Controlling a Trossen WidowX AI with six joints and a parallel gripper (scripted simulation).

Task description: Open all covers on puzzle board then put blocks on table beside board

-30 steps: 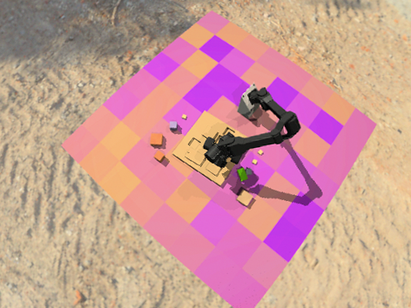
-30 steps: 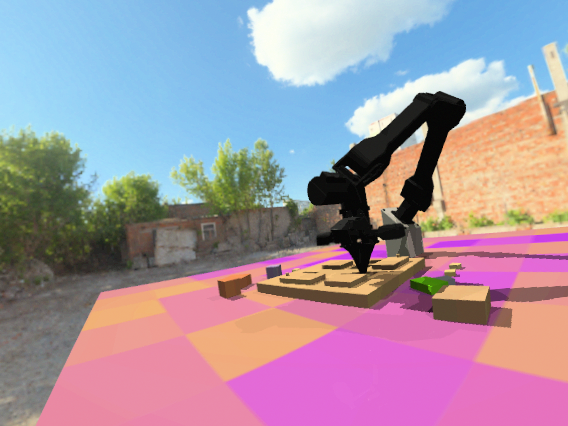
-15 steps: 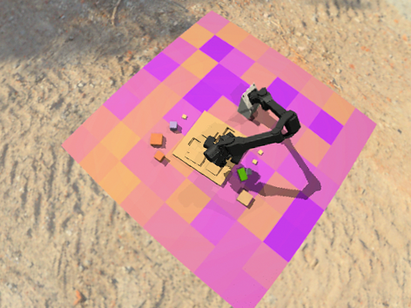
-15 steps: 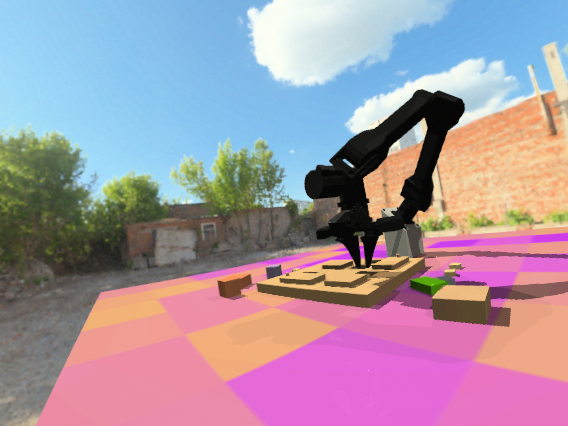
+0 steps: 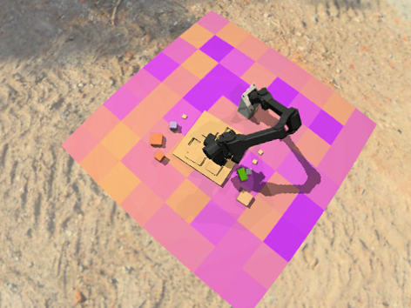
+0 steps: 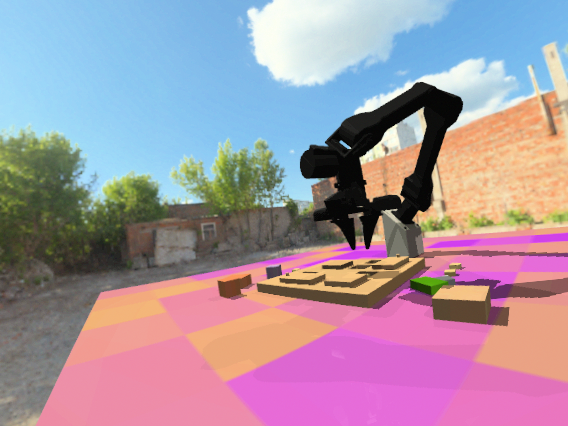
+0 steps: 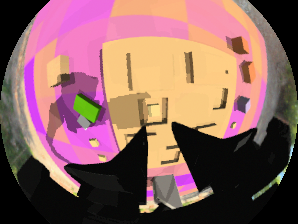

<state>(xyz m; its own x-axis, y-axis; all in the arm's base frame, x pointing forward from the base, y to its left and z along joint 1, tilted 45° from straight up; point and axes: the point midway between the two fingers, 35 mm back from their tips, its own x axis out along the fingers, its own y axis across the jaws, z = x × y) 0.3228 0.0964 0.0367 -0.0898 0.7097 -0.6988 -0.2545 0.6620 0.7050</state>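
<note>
Right now the tan puzzle board is 60 mm to the right of my gripper tip, 60 mm below it and 10 mm behind it. Round my gripper tip: green block 140 mm to the left, 70 mm below, 10 mm behind; then greyish-purple block 300 mm to the right, 60 mm below, 60 mm ahead; then tan block 230 mm to the left, 70 mm ahead, 60 mm below.
</note>
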